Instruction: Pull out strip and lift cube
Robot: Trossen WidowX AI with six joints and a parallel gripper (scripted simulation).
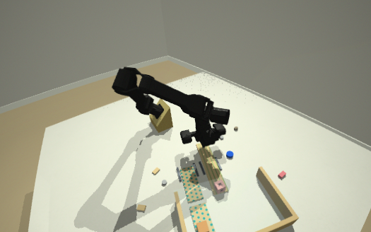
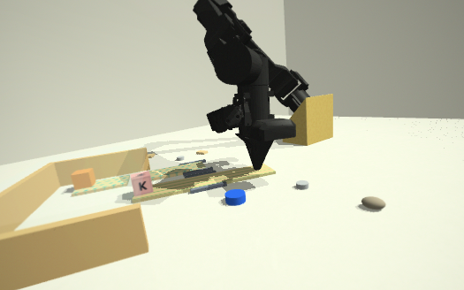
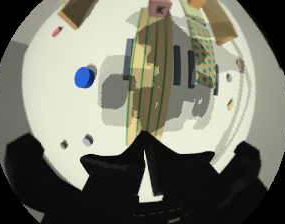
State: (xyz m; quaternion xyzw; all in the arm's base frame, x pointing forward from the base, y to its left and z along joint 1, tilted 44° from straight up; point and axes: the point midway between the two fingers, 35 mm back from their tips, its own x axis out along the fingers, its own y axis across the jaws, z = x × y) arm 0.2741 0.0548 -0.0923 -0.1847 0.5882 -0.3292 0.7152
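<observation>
My gripper tip is 100 mm short of the blue disc and 70 mm to the right of it. The rest, counted from my gripper tip: tan pebble (20 mm behind, 210 mm to the left).
</observation>
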